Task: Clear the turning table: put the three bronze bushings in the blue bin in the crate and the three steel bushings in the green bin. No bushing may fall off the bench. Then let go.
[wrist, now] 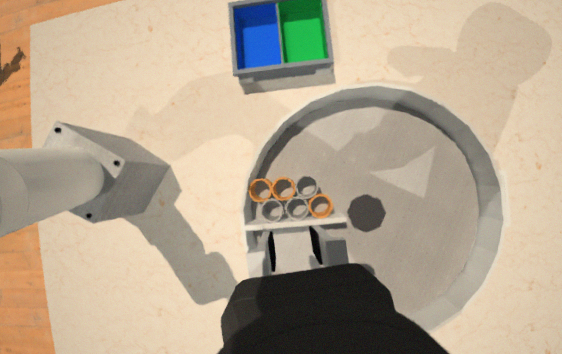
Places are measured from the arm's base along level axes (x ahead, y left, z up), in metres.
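Pixels of known places: gripper, fingertip midpoint: (292, 241); arm's base, link origin: (74, 175).
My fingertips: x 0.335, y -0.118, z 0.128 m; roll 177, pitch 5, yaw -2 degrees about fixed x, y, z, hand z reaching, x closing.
Observation:
Ahead of a thing's pixels: the offset from my fingertips to its top centre. "spot": to the spot under its first point.
Three bronze bushings {0.184 m down, 0.053 m back, 0.043 m left} (251, 190) {0.184 m down, 0.015 m back, 0.038 m left} (284, 178) {0.184 m down, 0.040 m ahead, 0.000 m left} (320, 216) and three steel bushings {0.184 m down, 0.024 m ahead, 0.036 m left} (316, 187) {0.184 m down, 0.039 m back, 0.007 m left} (263, 210) {0.184 m down, 0.002 m ahead, 0.004 m left} (297, 218) stand upright, packed in two rows on the left part of the turning table (492, 200), behind a pale bar. The back row is bronze, bronze, steel from the left; the front row is steel, steel, bronze. The blue bin (258, 46) and the green bin (304, 42) of the crate {spot: 0.226 m down, 0.017 m ahead, 0.256 m left} (280, 68) show empty at the top. My gripper (292, 241) is partly open and empty, on the near side of the bar in the view.
The pale bar {spot: 0.175 m down, 0.003 m ahead, 0.020 m right} (300, 223) runs from the rim inward between the bushings and my fingers. A dark round hub {0.214 m down, 0.117 m ahead, 0.029 m right} (366, 213) lies right of the bushings. A grey arm part (135, 175) reaches in from the left. The bench edge shows at the far left, with wooden floor beyond.

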